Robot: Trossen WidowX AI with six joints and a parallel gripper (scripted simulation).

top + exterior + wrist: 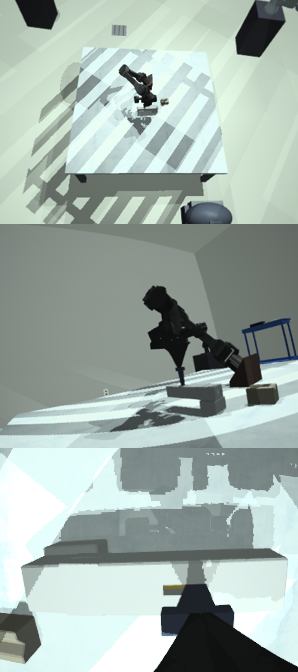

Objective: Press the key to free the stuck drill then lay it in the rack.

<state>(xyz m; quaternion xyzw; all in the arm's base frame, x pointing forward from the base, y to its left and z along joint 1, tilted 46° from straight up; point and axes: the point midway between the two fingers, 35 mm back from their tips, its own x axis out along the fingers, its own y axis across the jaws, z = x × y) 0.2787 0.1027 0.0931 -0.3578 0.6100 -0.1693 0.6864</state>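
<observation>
Now: the thin dark pin 3 cm below my gripper tip. The rest, counted from my gripper tip: grey block 8 cm below, 3 cm to the left, 1 cm behind; drill 7 cm below, 5 cm to the left, 2 cm behind.
</observation>
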